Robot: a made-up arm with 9 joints. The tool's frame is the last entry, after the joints.
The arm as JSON. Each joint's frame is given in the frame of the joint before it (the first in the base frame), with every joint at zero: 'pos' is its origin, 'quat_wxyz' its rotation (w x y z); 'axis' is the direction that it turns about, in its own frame. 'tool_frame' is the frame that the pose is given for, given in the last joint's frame.
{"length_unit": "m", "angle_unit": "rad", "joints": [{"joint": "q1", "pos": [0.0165, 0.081, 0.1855], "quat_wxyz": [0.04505, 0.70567, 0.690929, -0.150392], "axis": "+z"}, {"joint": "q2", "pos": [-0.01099, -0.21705, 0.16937], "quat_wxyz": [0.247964, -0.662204, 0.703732, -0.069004], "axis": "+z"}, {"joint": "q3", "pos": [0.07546, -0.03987, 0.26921], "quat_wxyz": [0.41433, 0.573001, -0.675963, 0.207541], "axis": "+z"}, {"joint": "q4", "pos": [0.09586, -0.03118, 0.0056], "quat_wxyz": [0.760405, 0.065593, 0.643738, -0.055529], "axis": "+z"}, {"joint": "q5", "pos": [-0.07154, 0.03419, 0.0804], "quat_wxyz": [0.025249, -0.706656, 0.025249, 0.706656], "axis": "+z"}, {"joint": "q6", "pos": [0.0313, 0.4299, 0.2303], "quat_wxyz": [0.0, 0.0, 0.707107, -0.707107], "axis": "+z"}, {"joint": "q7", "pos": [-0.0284, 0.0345, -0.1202], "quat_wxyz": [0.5, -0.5, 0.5, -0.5], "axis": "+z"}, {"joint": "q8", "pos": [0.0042, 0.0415, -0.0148], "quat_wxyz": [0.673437, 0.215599, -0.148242, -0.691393], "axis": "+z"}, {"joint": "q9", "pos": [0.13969, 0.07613, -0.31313], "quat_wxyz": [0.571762, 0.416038, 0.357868, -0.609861], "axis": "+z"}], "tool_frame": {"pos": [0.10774, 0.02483, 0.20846], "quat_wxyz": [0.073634, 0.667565, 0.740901, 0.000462]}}
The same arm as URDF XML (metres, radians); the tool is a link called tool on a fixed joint. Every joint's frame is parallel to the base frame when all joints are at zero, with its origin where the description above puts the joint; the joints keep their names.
<robot name="arm">
<joint name="tool_joint" type="fixed"><parent link="link9"/><child link="tool"/><origin xyz="-0.0086 -0.1299 0.1968" rpy="-3.1416 0 0"/></joint>
<joint name="q9" type="continuous"><parent link="link8"/><child link="link9"/><origin xyz="0.116 -0.2463 -0.2219" rpy="0 0 0"/><axis xyz="-0.108495 -0.098996 0.989156"/></joint>
<joint name="q8" type="continuous"><parent link="link7"/><child link="link8"/><origin xyz="-0.0415 -0.0148 -0.0042" rpy="0 0 0"/><axis xyz="0.085398 0.863083 0.49779"/></joint>
<joint name="q7" type="continuous"><parent link="link6"/><child link="link7"/><origin xyz="-0.1202 -0.0284 0.0345" rpy="0 0 0"/><axis xyz="0 1 0"/></joint>
<joint name="q6" type="continuous"><parent link="link5"/><child link="link6"/><origin xyz="-0.4299 -0.0313 -0.2303" rpy="0 0 0"/><axis xyz="1 0 0"/></joint>
<joint name="q5" type="continuous"><parent link="link4"/><child link="link5"/><origin xyz="0.029 0.0804 -0.0738" rpy="0 0 0"/><axis xyz="0 0 -1"/></joint>
<joint name="q4" type="continuous"><parent link="link3"/><child link="link4"/><origin xyz="-0.0136 0.0994 0.0113" rpy="0 0 0"/><axis xyz="0 1 0"/></joint>
<joint name="q3" type="continuous"><parent link="link2"/><child link="link3"/><origin xyz="0.0204 0.2131 0.1842" rpy="0 0 0"/><axis xyz="-0.0422 0.162598 -0.98579"/></joint>
<joint name="q2" type="continuous"><parent link="link1"/><child link="link2"/><origin xyz="-0.24 -0.0476 -0.1267" rpy="0 0 0"/><axis xyz="0.358795 0.649391 0.670491"/></joint>
<joint name="q1" type="continuous"><parent link="base"/><child link="link1"/><origin xyz="0.0165 0.081 0.1855" rpy="0 0 0"/><axis xyz="-0.150001 -0.271402 -0.950705"/></joint>
<link name="base"/>
<link name="link1"/>
<link name="link2"/>
<link name="link3"/>
<link name="link4"/>
<link name="link5"/>
<link name="link6"/>
<link name="link7"/>
<link name="link8"/>
<link name="link9"/>
<link name="tool"/>
</robot>

